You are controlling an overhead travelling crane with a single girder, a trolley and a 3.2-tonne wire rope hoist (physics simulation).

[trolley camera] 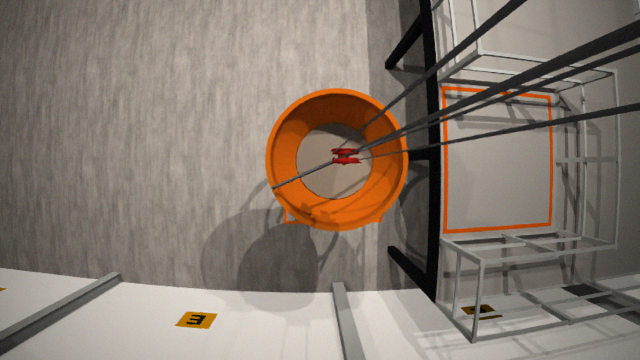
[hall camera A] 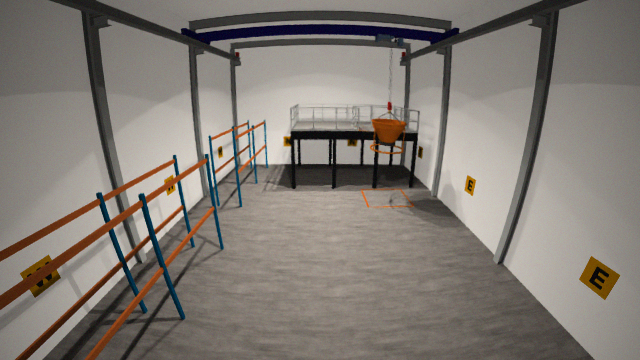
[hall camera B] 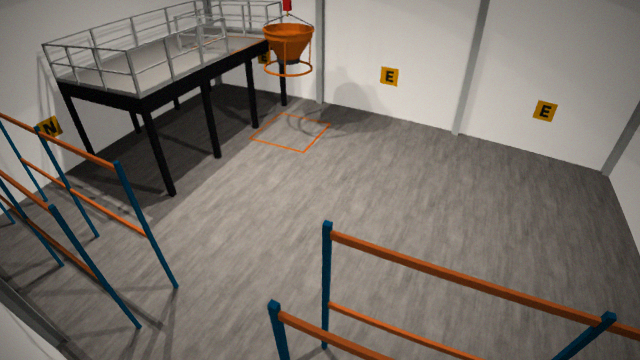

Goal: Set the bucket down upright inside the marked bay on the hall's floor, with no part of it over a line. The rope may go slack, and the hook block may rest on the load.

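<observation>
The orange bucket (hall camera A: 388, 131) (hall camera B: 288, 42) (trolley camera: 285, 155) hangs upright in the air, its lower ring a little below the deck edge in the hall camera A view. My red hook block (hall camera A: 389, 106) (hall camera B: 287, 5) (trolley camera: 345, 156) is above it, with the bucket's bail on the hook. The marked bay (hall camera A: 365, 198) (hall camera B: 277, 145) (trolley camera: 285, 217) is an orange outline on the floor. In the trolley view the bucket covers most of it, and two bay corners show past the rim on the east wall side. The bucket is well above the floor.
A raised platform with black beams (hall camera A: 350, 134) (trolley camera: 433, 200) and grey railings stands beside the bay. Its deck bears another orange outline (trolley camera: 445, 190). The east wall and a grey column (trolley camera: 345, 315) are near the bay's other side. Blue and orange racks (hall camera A: 213, 200) (hall camera B: 327, 270) stand along the west side.
</observation>
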